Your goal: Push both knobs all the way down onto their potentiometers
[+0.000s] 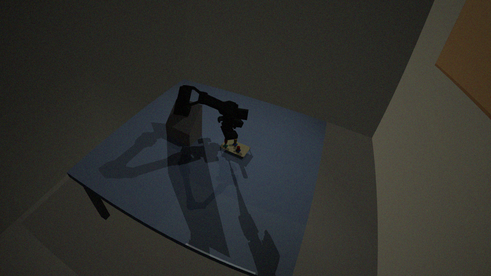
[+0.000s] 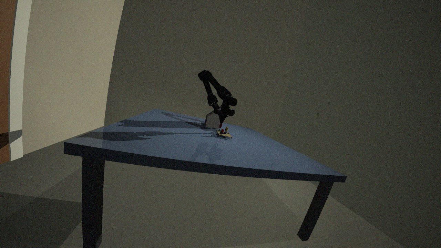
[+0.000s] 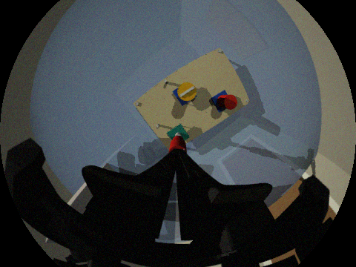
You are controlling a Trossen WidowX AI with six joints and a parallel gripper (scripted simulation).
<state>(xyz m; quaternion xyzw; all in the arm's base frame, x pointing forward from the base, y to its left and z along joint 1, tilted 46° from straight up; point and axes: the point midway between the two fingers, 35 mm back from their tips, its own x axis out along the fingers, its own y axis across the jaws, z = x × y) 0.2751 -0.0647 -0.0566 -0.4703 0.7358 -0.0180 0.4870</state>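
Right now the red knob is 1 cm below my gripper tip. Also, from my gripper tip: yellow knob 4 cm to the left, 4 cm ahead, 3 cm below.
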